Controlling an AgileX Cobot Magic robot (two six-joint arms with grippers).
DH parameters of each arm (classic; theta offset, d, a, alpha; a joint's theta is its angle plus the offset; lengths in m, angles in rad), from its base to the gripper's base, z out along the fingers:
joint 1: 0 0.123 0 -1.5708
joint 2: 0.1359 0 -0.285 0
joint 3: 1.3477 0 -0.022 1.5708
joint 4: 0 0.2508 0 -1.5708
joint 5: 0 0 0.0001 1.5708
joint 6: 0 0.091 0 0
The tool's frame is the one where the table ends.
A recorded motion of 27 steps. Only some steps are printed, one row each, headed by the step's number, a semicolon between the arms.
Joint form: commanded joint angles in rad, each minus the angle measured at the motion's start. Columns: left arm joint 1, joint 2, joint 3, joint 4, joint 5, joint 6; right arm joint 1, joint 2, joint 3, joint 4, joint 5, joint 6.
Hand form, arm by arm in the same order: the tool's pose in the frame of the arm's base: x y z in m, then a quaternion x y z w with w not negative. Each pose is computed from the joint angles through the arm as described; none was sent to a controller.
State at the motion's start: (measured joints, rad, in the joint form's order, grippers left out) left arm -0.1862 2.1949 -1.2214 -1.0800 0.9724 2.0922; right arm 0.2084 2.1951 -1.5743 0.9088 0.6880 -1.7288
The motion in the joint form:
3: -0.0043 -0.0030 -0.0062 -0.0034 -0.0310 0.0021; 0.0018 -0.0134 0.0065 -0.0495 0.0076 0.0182
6: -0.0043 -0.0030 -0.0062 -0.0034 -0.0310 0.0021; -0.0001 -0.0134 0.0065 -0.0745 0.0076 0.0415
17: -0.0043 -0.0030 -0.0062 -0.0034 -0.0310 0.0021; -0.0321 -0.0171 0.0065 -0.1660 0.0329 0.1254
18: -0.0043 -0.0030 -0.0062 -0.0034 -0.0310 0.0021; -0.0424 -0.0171 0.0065 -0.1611 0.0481 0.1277
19: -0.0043 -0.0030 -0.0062 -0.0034 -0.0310 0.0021; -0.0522 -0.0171 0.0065 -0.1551 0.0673 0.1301
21: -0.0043 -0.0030 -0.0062 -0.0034 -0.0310 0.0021; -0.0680 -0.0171 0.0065 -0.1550 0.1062 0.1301
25: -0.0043 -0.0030 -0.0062 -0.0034 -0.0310 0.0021; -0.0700 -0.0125 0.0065 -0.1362 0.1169 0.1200
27: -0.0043 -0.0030 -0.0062 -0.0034 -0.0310 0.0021; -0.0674 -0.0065 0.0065 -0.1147 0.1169 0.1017
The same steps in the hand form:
3: 0.3615 -0.1360 0.0882 0.62693 0.67401 -0.30442 0.24494; 0.4432 0.1398 0.1570 -0.57968 0.73335 0.12542 0.33234
6: 0.3615 -0.1360 0.0882 0.62693 0.67401 -0.30442 0.24494; 0.4432 0.1379 0.1561 -0.57879 0.73757 0.12194 0.32577
17: 0.3615 -0.1360 0.0882 0.62693 0.67401 -0.30442 0.24494; 0.4439 0.1204 0.1542 -0.56955 0.75751 0.11299 0.29837
18: 0.3615 -0.1360 0.0882 0.62693 0.67401 -0.30442 0.24494; 0.4439 0.1165 0.1541 -0.56541 0.76069 0.11913 0.29576
19: 0.3615 -0.1360 0.0882 0.62693 0.67401 -0.30442 0.24494; 0.4435 0.1131 0.1541 -0.56160 0.76351 0.12727 0.29233
21: 0.3615 -0.1360 0.0882 0.62693 0.67401 -0.30442 0.24494; 0.4419 0.1074 0.1538 -0.56105 0.76520 0.14019 0.28291
25: 0.3615 -0.1360 0.0882 0.62693 0.67401 -0.30442 0.24494; 0.4417 0.1078 0.1524 -0.55934 0.76460 0.14915 0.28334
27: 0.3615 -0.1360 0.0882 0.62693 0.67401 -0.30442 0.24494; 0.4419 0.1100 0.1505 -0.56002 0.76168 0.15444 0.28701

